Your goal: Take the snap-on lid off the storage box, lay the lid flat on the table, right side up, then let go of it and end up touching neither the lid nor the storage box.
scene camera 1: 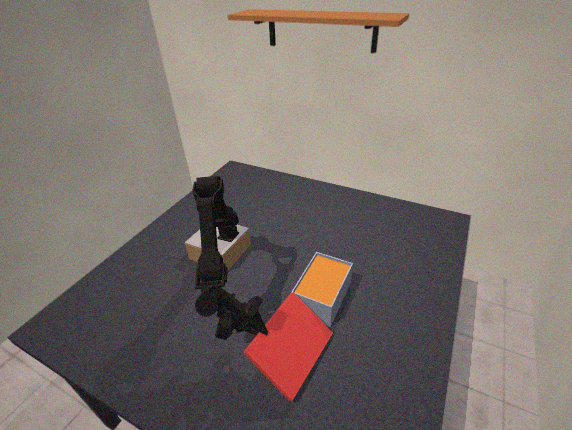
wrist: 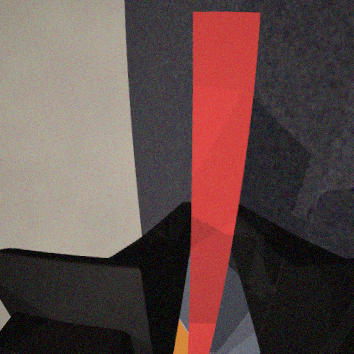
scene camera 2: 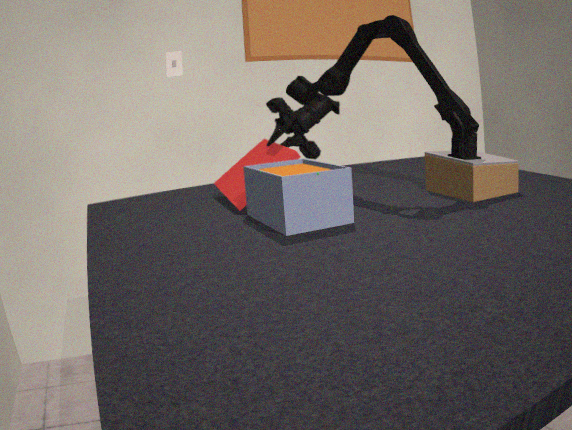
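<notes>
The red lid (scene camera 1: 295,350) (scene camera 2: 240,175) (wrist: 220,125) is off the box and steeply tilted, its upper edge at my fingers. Its far lower edge is close to the table; I cannot tell whether it touches. My gripper (scene camera 1: 266,332) (scene camera 2: 275,145) (wrist: 208,210) is shut on the lid's raised edge, above table height. The grey-blue storage box (scene camera 1: 324,312) (scene camera 2: 320,200) stands upright and open, with orange showing inside. The lid is right beside the box, overlapping its near corner in the scene camera 1 view; whether they touch is unclear.
The dark table (scene camera 1: 400,300) (scene camera 2: 400,300) carries the box and a wooden base block (scene camera 1: 239,252) (scene camera 2: 496,180) under my arm. An orange-brown shelf (scene camera 1: 320,18) is high on the wall. The table's edge (wrist: 131,150) shows left of the lid in the wrist view.
</notes>
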